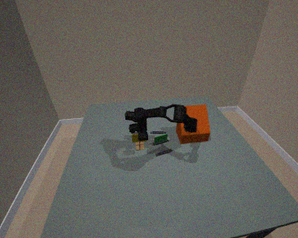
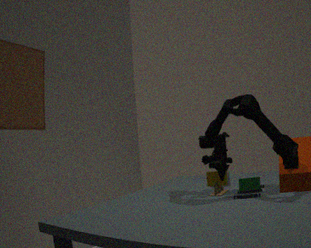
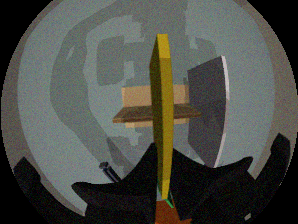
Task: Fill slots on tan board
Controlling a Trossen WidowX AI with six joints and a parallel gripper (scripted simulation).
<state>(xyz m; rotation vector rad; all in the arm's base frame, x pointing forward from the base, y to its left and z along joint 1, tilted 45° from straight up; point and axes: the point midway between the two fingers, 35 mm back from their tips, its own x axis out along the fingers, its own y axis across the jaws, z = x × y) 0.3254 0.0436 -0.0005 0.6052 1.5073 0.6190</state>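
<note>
Right now the tan board is 4 cm below my gripper tip, 3 cm ahead of it and 2 cm to the right of it. The rest, counted from my gripper tip: yellow board 3 cm ahead; then green board 13 cm behind, 4 cm below, 2 cm to the right; then grey board 5 cm to the right, 3 cm ahead, 1 cm below.
</note>
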